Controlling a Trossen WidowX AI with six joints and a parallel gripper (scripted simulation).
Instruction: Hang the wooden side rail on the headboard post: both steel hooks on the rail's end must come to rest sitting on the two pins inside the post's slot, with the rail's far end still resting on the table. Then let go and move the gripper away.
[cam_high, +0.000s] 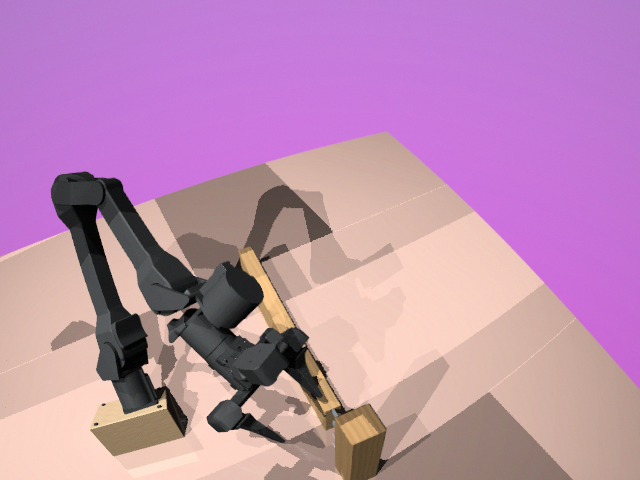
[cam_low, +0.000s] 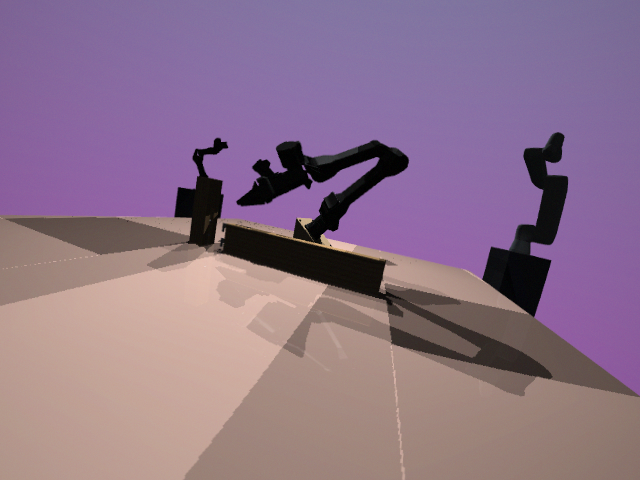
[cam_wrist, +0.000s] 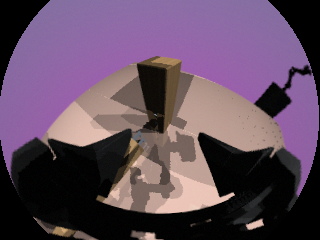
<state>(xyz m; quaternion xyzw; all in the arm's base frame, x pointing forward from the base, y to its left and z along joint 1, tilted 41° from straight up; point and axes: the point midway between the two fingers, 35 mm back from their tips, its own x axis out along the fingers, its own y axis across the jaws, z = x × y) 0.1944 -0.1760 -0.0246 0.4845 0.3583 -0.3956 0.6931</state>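
Right now my gripper tip is 70 mm to the left of the wooden headboard post, 50 mm short of it and 40 mm above it.
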